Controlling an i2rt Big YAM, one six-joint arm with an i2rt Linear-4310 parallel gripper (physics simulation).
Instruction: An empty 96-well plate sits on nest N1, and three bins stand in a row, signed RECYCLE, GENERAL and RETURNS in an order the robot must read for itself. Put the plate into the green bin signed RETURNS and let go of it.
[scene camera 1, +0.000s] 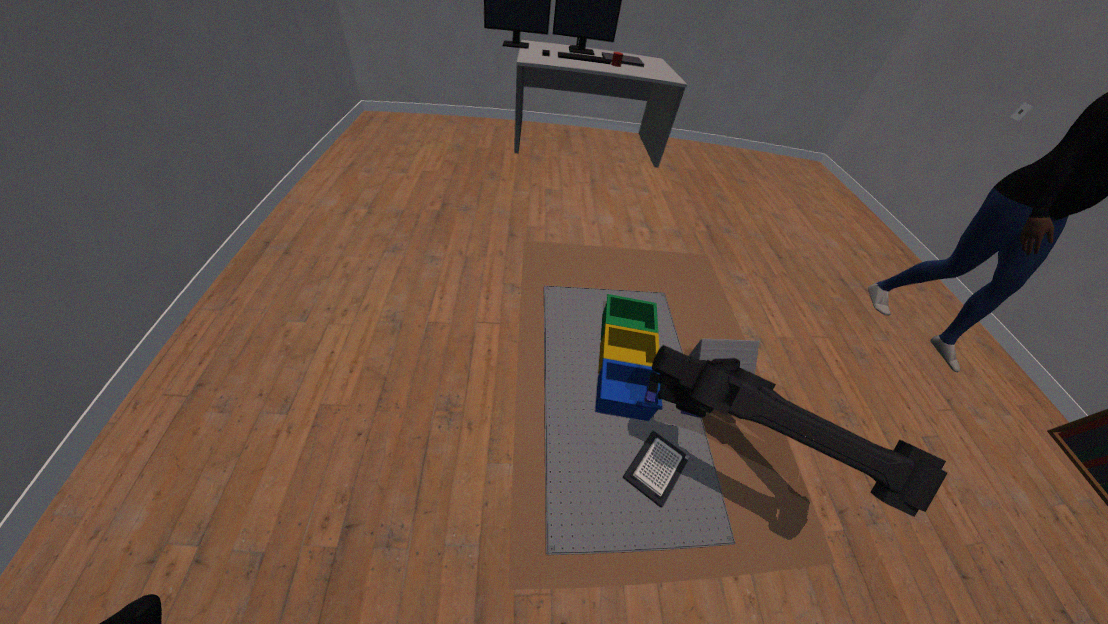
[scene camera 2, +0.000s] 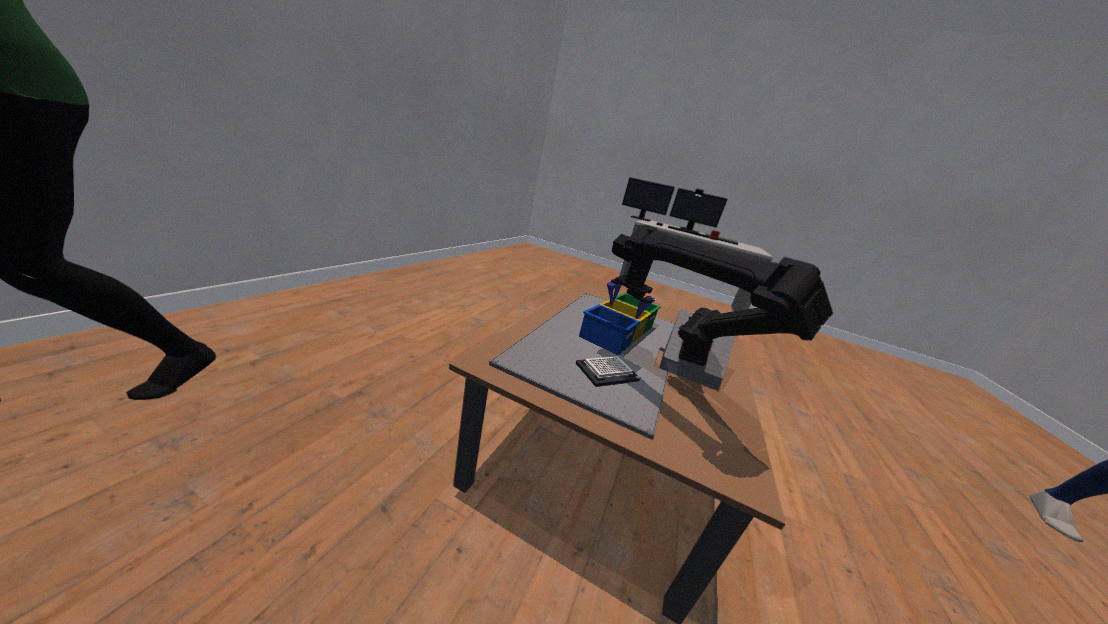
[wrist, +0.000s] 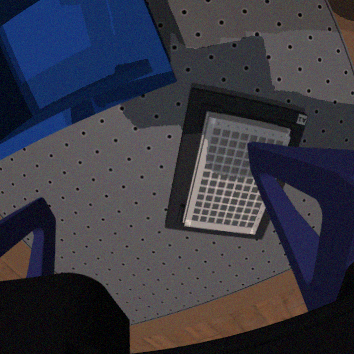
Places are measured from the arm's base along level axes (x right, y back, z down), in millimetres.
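Pixels of known places: gripper, fingertip midpoint: (scene camera 1: 663, 405) (scene camera 2: 623, 310) (wrist: 142, 182); arm's base, link origin: (scene camera 2: 695, 346).
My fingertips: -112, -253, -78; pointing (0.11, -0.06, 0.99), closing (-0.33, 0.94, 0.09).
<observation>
Ahead of a thing's pixels: the offset from my fingertips to its top centre, as dx, dy, dz. Level surfaces: height alone.
The white 96-well plate {-108, +16, +142} (scene camera 1: 659, 466) (scene camera 2: 610, 365) (wrist: 230, 190) lies flat on the black nest {-108, +16, +150} (scene camera 1: 643, 486) (scene camera 2: 616, 380) (wrist: 190, 150). The green bin (scene camera 1: 607, 313) (scene camera 2: 654, 311) stands at the far end of the bin row, farthest from the nest. Its sign cannot be read. My gripper (scene camera 2: 626, 308) (wrist: 142, 182) is open and empty, high above the board at the bins. In the wrist view its right finger overlaps the plate's right side in the picture, with the fingers well above it. In scene camera 1 the arm hides most of the gripper.
The yellow bin {+226, -13, +68} (scene camera 1: 631, 358) stands mid-row, touching its neighbours. The blue bin (scene camera 1: 620, 403) (scene camera 2: 608, 334) (wrist: 130, 40) is at the near end, closest to the nest. A grey perforated board {dz +168} (scene camera 1: 581, 496) (scene camera 2: 542, 364) lies under bins and nest. People stand away from the table.
</observation>
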